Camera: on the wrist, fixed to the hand. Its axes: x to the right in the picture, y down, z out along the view.
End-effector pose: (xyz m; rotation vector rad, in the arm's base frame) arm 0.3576 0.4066 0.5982 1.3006 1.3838 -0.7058
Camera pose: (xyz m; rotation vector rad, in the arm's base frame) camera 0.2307 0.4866 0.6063 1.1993 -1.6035 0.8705
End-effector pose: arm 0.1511 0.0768 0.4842 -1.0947 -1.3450 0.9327
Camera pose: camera 0.2542 0.0423 0.5880 1.0864 -0.6584 -1.5964
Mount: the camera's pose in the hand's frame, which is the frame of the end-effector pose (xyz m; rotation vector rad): -0.0016 -0.0994 -0.1127 -0.0169 -0.8503 2.9676
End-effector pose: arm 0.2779 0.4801 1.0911 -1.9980 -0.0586 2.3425
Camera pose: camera 0.3917 0.5778 1.0817 -0.3802 -1.3387 -0.5027
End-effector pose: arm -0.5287 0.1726 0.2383 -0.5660 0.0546 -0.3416
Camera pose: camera -0.5765 0.0365 0.1962 -0.0931 0.0233 2.7519
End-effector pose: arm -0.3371 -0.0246 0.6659 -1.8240 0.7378 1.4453
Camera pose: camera -0.1939 -0.0544 0.7004 -1.0008 -1.4451 -1.3337
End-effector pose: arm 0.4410 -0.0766 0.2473 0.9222 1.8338 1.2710
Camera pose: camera 0.3297 -0.1540 0.1825 -2.2293 1.1460 -0.7044
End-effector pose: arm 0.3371 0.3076 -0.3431 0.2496 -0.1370 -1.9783
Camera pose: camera 0.2762 0.3516 -0.4732 -0.6109 -0.5296 1.0036
